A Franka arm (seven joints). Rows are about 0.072 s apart.
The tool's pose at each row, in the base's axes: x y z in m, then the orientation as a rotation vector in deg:
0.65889 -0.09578 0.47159 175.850 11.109 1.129
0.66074 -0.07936 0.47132 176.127 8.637 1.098
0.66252 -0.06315 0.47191 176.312 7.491 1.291
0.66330 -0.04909 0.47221 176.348 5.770 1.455
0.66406 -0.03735 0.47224 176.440 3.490 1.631
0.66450 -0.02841 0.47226 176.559 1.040 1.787
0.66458 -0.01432 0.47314 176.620 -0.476 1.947
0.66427 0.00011 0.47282 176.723 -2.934 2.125
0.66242 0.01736 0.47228 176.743 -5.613 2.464
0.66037 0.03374 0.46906 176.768 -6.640 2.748
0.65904 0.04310 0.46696 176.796 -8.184 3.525
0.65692 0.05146 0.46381 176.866 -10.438 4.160
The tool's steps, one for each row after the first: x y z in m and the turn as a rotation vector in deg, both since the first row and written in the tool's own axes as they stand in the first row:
0.00390 -0.01604 -0.00077 0.132 -0.066 1.613
0.00772 -0.03182 -0.00239 0.254 0.042 2.366
0.01027 -0.04562 -0.00359 0.214 0.109 3.486
0.01250 -0.05715 -0.00437 0.232 0.176 4.970
0.01407 -0.06594 -0.00497 0.305 0.229 6.564
0.01593 -0.07982 -0.00677 0.352 0.304 7.551
0.01744 -0.09416 -0.00739 0.463 0.373 9.147
0.01778 -0.11150 -0.00801 0.526 0.541 10.889
0.01778 -0.12819 -0.00590 0.574 0.706 11.559
0.01763 -0.13776 -0.00444 0.641 1.182 12.573
0.01655 -0.14651 -0.00188 0.806 1.556 14.041

